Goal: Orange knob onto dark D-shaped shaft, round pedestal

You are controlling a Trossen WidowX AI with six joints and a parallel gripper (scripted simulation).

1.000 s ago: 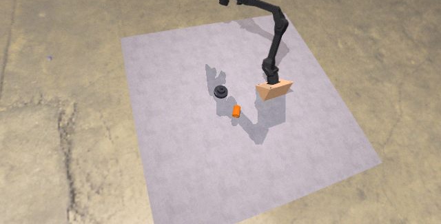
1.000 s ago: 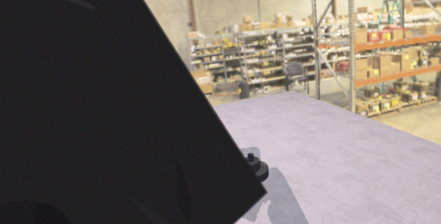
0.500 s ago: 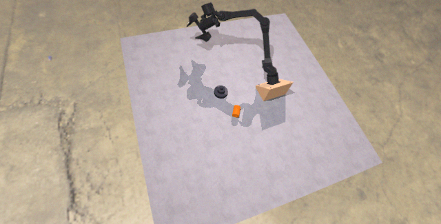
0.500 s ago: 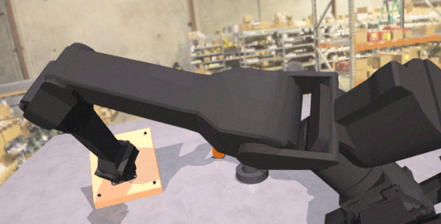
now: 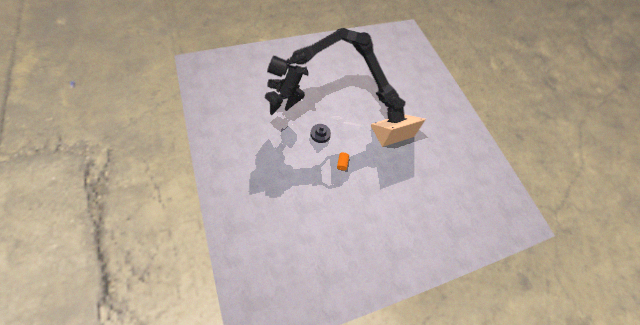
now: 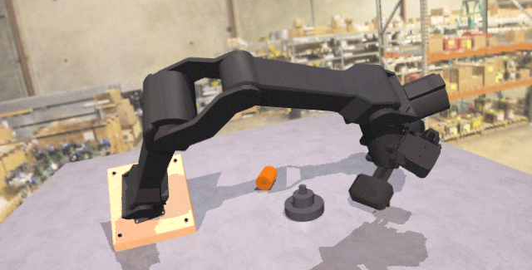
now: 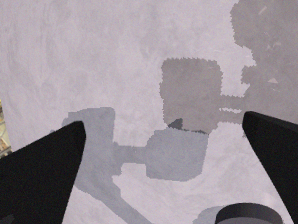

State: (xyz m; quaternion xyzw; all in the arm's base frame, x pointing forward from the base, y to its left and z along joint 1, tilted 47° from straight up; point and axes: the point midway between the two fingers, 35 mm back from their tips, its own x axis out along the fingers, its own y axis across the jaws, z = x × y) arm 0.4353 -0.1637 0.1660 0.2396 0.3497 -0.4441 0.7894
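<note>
Now: the orange knob 290 mm to the left of my gripper tip, 160 mm behind it and 50 mm below it. Round my gripper tip: pedestal (140 mm behind, 130 mm to the left, 40 mm below).
</note>
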